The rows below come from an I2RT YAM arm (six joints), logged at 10 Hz.
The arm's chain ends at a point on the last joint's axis. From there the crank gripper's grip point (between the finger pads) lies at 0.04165 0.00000 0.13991 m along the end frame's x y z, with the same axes.
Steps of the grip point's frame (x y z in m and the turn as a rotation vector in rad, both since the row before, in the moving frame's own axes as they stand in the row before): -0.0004, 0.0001, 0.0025, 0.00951, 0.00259, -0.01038; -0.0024, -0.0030, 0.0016, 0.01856, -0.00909, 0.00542; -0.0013, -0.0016, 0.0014, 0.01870, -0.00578, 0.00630; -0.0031, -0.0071, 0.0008, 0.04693, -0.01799, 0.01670; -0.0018, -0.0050, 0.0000, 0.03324, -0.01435, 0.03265; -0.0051, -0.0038, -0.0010, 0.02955, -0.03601, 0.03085
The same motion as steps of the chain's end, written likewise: -0.0008, 0.0019, 0.0026, 0.00951, 0.00259, -0.01038; -0.0011, -0.0006, 0.0012, 0.01856, -0.00909, 0.00542; -0.0005, 0.0008, 0.0012, 0.01870, -0.00578, 0.00630; -0.0006, -0.0012, 0.0002, 0.04693, -0.01799, 0.01670; 0.0002, -0.0017, -0.0005, 0.03324, -0.01435, 0.03265; -0.0001, -0.0009, -0.0024, 0.02955, -0.03601, 0.03085
